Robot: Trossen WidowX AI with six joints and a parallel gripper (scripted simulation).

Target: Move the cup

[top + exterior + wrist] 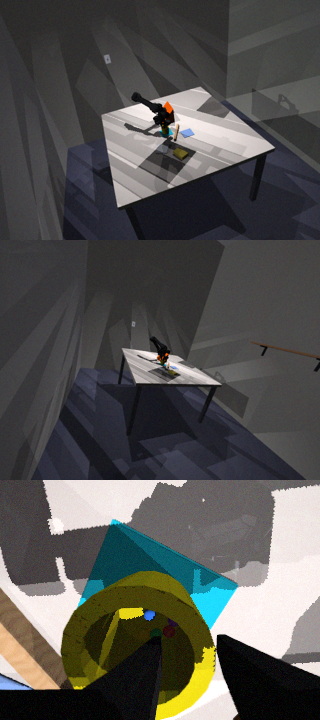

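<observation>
My gripper tip is now 2 cm short of the yellow cup, 1 cm to the right of it and 2 cm above it. Round my gripper tip: wooden stick (7 cm ahead, 11 cm to the left, 5 cm below); then cyan block (2 cm ahead, 2 cm to the left, 6 cm below); then blue pad (11 cm ahead, 20 cm to the left, 6 cm below).
</observation>
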